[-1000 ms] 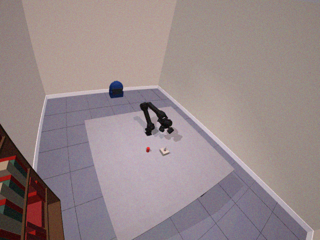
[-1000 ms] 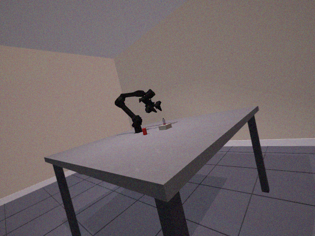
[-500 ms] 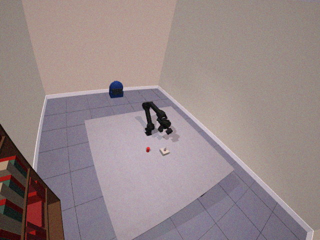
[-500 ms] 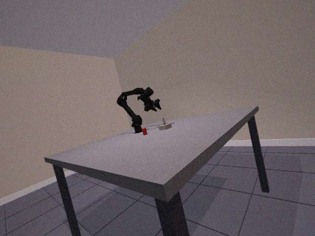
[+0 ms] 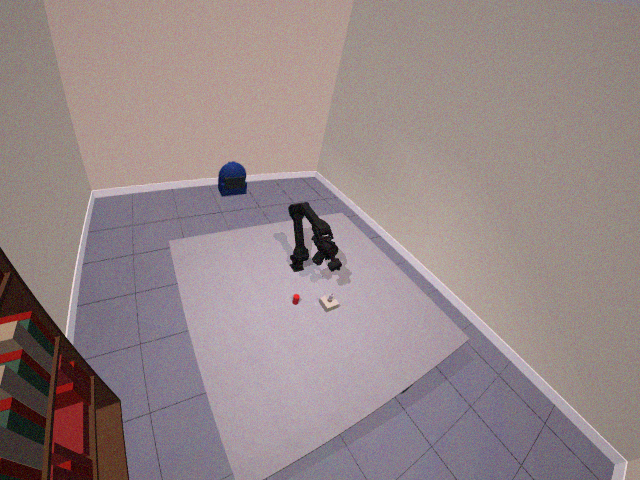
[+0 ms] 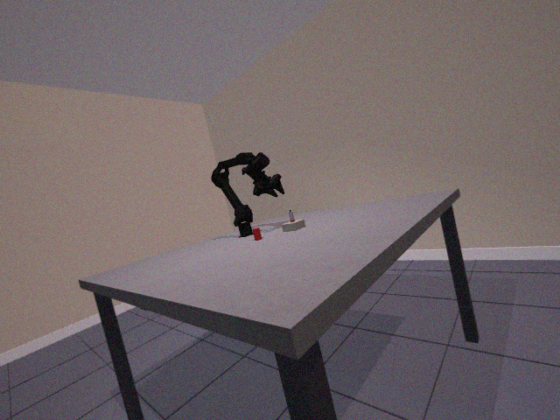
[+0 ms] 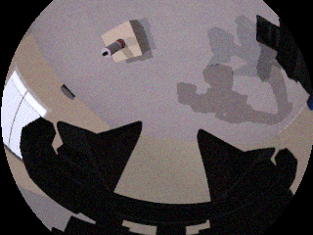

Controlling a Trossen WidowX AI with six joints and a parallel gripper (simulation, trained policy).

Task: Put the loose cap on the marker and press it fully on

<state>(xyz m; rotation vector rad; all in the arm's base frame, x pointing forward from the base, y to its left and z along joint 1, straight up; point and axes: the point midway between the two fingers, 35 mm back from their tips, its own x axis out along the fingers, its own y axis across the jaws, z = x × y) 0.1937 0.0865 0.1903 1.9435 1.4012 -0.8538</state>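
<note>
Now: gripper tip 230 mm to the left of the red cap, 140 mm above it and 30 mm short of it. Also, from my gripper tip: pale holder block: 150 mm below, 110 mm ahead, 80 mm to the right.
</note>
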